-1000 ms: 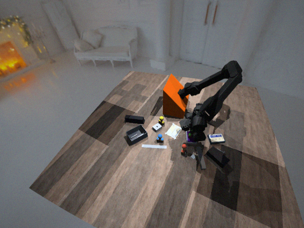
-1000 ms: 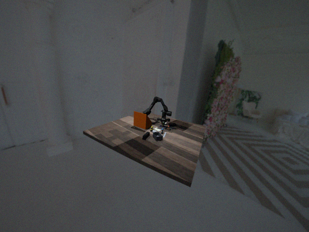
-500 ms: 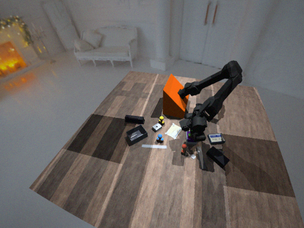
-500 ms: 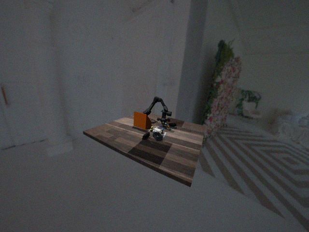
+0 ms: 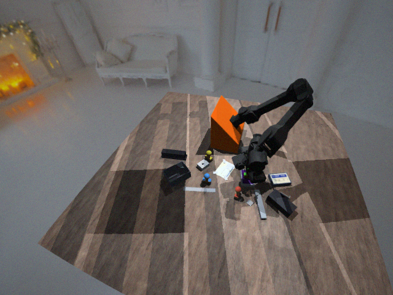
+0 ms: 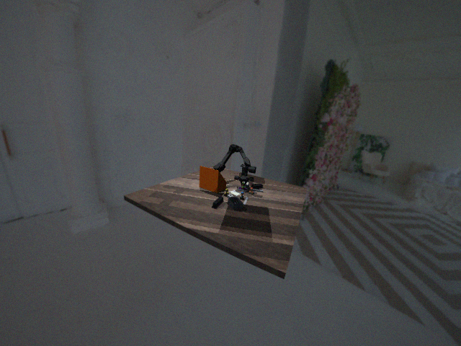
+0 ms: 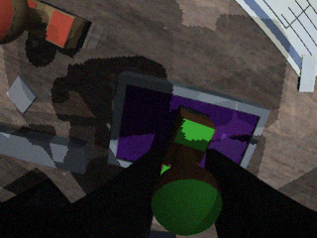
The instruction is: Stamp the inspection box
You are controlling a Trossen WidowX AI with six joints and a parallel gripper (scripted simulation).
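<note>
Right now the green-knobbed stamp is right at my gripper tip. The rest, counted from my gripper tip: cream card 10 mm behind, 120 mm to the right, 40 mm below; ink pad 30 mm below; red-knobbed stamp 100 mm ahead, 20 mm to the right, 20 mm below.
</note>
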